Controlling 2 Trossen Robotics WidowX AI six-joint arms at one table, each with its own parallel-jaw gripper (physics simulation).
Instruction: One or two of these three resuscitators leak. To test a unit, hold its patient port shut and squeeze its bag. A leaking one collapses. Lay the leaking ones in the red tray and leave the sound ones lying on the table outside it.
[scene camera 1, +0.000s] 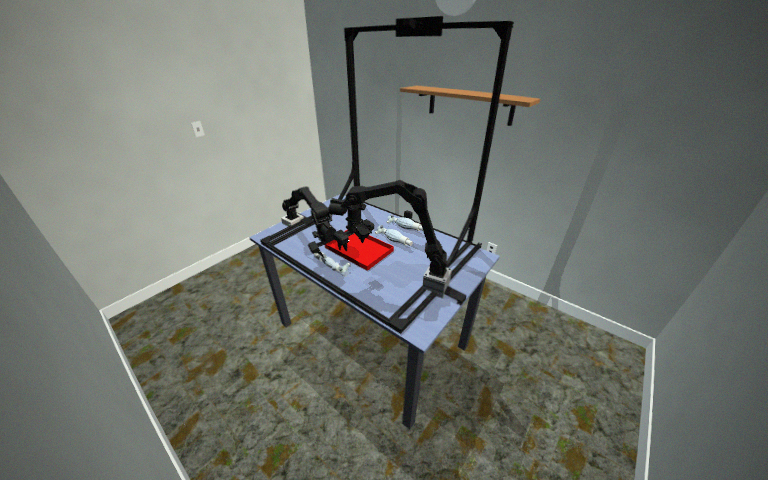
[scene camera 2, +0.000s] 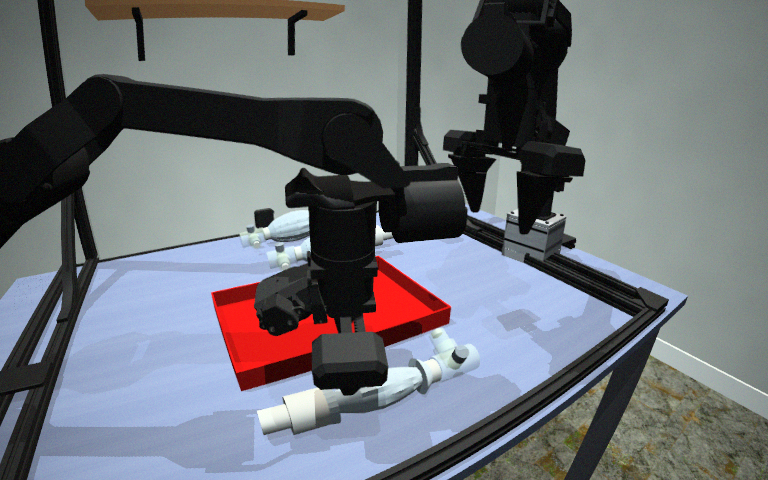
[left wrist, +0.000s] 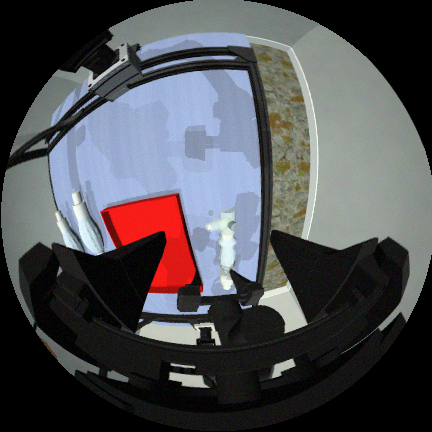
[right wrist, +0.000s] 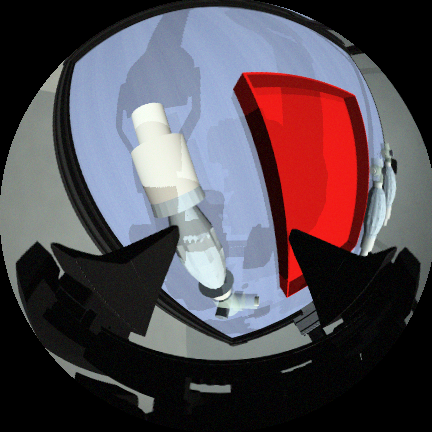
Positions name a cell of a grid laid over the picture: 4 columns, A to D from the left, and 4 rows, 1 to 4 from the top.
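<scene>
Left gripper (scene camera 2: C2), (left wrist: C3). Right gripper (scene camera 2: B4), (left wrist: B3), (right wrist: C3). Red tray (scene camera 2: B3), (scene camera 1: B3), (left wrist: B3), (right wrist: C2). Resuscitator (scene camera 2: B4). Resuscitator (scene camera 2: B3). Resuscitator (scene camera 2: B2).
</scene>
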